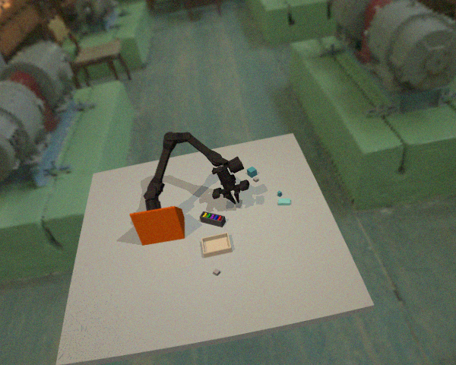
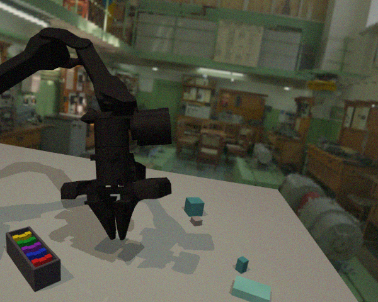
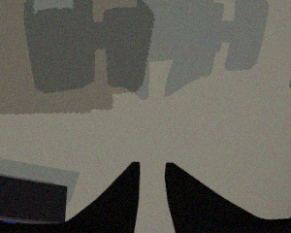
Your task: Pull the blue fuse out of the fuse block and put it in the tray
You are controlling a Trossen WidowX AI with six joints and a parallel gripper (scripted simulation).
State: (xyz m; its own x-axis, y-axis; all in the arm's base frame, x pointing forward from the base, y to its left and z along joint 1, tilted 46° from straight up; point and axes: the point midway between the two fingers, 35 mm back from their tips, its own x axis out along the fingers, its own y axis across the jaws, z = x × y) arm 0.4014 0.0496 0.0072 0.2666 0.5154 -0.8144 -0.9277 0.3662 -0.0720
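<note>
My gripper tip is 120 mm past the blue fuse, 50 mm to the left of it and 40 mm above it. The rest, counted from my gripper tip: tan tray: 210 mm to the right, 140 mm behind, 60 mm below; teal cube: 280 mm to the left, 120 mm ahead, 40 mm below; light teal slab: 240 mm ahead, 50 mm below, 10 mm to the right.
</note>
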